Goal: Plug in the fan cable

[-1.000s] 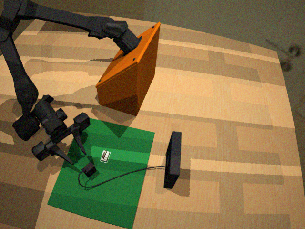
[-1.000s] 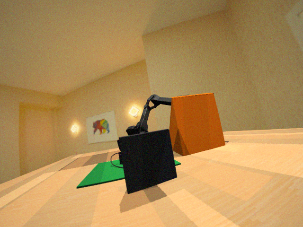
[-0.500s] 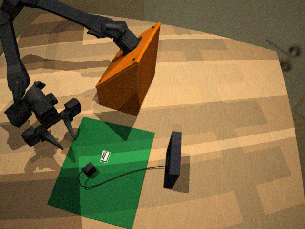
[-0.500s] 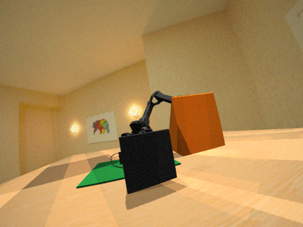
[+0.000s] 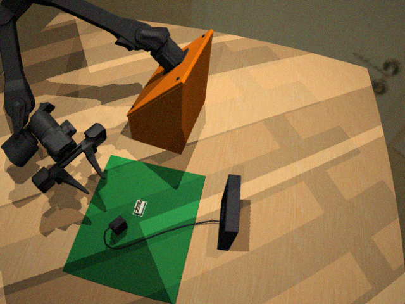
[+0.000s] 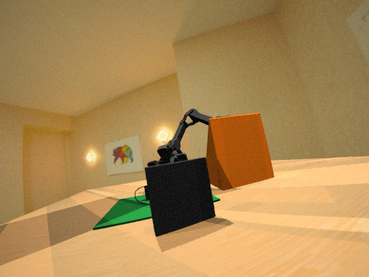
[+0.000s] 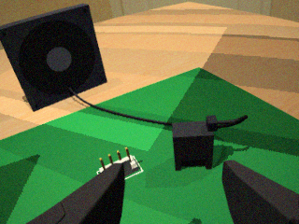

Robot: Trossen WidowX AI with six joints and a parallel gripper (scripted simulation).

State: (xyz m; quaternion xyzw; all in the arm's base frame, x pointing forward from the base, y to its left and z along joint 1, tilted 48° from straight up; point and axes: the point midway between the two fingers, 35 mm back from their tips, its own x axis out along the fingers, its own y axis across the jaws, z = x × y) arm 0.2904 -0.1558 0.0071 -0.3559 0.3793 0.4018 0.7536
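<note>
My gripper tip is 60 mm to the right of the dark plug, 60 mm above it and 50 mm short of it. The rest, counted from my gripper tip: green board: 100 mm below, 90 mm to the left, 20 mm ahead; then white four-pin header: 80 mm to the left, 80 mm below, 10 mm behind; then dark fan: 270 mm to the left, 20 mm below, 20 mm behind.
</note>
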